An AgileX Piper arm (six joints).
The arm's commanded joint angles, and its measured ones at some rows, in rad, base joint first. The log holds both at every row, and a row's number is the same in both.
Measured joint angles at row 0:
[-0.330 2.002 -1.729 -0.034 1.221 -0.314]
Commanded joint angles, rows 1 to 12:
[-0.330 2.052 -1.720 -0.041 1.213 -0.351]
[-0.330 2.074 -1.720 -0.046 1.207 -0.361]
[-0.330 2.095 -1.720 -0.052 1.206 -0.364]
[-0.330 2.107 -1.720 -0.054 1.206 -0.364]
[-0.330 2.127 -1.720 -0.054 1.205 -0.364]
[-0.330 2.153 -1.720 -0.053 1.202 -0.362]
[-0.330 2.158 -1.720 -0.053 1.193 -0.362]
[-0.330 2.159 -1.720 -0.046 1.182 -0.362]
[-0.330 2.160 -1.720 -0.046 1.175 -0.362]
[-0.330 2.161 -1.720 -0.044 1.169 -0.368]
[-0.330 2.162 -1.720 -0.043 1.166 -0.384]
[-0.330 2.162 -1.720 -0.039 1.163 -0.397]
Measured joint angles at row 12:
[-0.330 2.156 -1.725 -0.048 1.171 -0.373]
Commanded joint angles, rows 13 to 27:
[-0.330 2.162 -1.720 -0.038 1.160 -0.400]
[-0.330 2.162 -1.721 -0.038 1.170 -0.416]
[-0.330 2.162 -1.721 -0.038 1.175 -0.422]
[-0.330 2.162 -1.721 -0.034 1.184 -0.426]
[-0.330 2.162 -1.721 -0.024 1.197 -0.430]
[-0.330 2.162 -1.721 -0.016 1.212 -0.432]
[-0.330 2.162 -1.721 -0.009 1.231 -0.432]
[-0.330 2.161 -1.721 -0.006 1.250 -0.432]
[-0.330 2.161 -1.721 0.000 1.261 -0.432]
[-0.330 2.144 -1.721 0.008 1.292 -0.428]
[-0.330 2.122 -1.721 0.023 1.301 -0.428]
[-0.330 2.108 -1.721 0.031 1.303 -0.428]
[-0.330 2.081 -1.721 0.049 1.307 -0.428]
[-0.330 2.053 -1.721 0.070 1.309 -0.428]
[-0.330 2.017 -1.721 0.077 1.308 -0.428]
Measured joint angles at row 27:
[-0.330 2.067 -1.725 0.057 1.205 -0.423]
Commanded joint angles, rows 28 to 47:
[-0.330 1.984 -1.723 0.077 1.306 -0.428]
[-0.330 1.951 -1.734 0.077 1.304 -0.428]
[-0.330 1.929 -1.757 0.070 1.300 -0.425]
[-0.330 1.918 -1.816 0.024 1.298 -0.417]
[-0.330 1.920 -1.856 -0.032 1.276 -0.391]
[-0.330 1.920 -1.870 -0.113 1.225 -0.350]
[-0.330 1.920 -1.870 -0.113 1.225 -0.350]
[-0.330 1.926 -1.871 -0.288 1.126 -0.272]
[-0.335 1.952 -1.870 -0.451 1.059 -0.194]
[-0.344 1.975 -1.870 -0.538 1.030 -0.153]
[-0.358 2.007 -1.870 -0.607 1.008 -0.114]
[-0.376 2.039 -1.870 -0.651 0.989 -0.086]
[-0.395 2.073 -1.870 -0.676 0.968 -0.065]
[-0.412 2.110 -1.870 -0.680 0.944 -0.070]
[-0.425 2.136 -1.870 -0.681 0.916 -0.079]
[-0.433 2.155 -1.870 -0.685 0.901 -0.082]
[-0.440 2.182 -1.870 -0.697 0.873 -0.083]
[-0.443 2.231 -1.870 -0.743 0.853 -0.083]
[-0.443 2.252 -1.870 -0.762 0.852 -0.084]
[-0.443 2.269 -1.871 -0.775 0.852 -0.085]
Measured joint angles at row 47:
[-0.437 2.250 -1.869 -0.736 0.862 -0.083]
